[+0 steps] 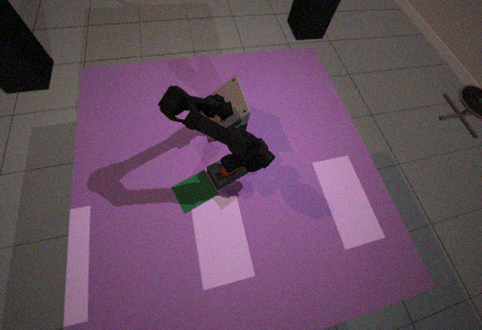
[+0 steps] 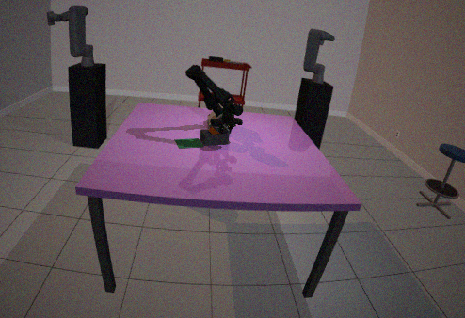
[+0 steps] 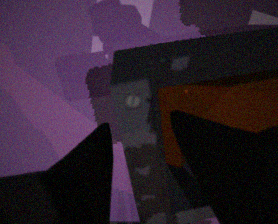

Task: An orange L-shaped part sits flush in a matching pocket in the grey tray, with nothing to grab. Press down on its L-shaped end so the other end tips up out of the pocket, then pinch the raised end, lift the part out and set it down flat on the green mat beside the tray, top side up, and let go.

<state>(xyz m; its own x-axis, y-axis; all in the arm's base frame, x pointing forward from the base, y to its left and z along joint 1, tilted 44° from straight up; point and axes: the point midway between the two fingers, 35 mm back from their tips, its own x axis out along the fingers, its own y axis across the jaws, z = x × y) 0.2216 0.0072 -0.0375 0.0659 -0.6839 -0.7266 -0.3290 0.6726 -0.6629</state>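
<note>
The orange L-shaped part is 1 cm ahead of my gripper tip and 4 cm to the right of it. From my gripper tip the other things lie so: green mat: 7 cm ahead, 21 cm to the right, 6 cm below.
</note>
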